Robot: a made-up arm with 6 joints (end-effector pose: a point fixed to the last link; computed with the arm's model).
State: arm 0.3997 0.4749 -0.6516 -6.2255 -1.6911 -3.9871
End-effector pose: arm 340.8 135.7 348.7 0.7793 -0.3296 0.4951 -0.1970
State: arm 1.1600 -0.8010 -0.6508 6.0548 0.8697 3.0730
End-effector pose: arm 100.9 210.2 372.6 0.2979 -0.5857 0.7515 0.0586
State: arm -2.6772 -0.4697 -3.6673 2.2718 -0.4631 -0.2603
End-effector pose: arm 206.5 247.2 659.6 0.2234 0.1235 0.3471 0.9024
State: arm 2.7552 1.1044 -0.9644 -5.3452 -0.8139 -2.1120
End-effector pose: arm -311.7 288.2 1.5 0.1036 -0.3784 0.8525 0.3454
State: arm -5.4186 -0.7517 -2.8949 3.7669 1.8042 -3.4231
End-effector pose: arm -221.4 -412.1 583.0 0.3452 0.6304 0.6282 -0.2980
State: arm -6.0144 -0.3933 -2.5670 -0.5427 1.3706 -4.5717
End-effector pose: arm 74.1 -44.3 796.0 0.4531 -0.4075 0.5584 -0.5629
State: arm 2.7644 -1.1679 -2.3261 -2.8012 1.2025 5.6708
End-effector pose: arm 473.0 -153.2 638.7 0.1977 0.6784 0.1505 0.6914
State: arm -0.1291 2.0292 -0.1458 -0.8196 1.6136 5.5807
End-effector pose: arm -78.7 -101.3 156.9 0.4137 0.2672 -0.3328 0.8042
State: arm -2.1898 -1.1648 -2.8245 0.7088 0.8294 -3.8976
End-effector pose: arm 336.7 438.4 579.7 0.3225 -0.2002 0.1631 -0.9107
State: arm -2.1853 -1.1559 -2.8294 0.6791 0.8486 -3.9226
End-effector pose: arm 333.0 434.9 585.1 0.3025 -0.1889 0.1628 -0.9200
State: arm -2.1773 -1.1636 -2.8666 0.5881 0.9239 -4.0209
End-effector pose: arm 334.5 435.7 577.3 0.2192 -0.1716 0.1513 -0.9485
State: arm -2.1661 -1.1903 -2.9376 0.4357 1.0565 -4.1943
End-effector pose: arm 335.9 442.5 555.5 0.0751 -0.1384 0.1265 -0.9794
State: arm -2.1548 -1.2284 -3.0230 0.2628 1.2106 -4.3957
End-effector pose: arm 330.5 454.6 525.8 0.0801 0.0864 -0.0973 0.9883
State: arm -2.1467 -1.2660 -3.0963 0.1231 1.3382 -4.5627
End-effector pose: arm 320.9 468.1 496.1 0.1935 0.0343 -0.0757 0.9776
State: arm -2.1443 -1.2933 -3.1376 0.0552 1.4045 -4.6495
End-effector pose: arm 316.4 477.1 474.5 0.2461 0.0076 -0.0631 0.9672
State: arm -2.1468 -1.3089 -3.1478 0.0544 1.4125 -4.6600
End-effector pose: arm 320.3 480.6 463.1 0.2530 0.0103 -0.0545 0.9659
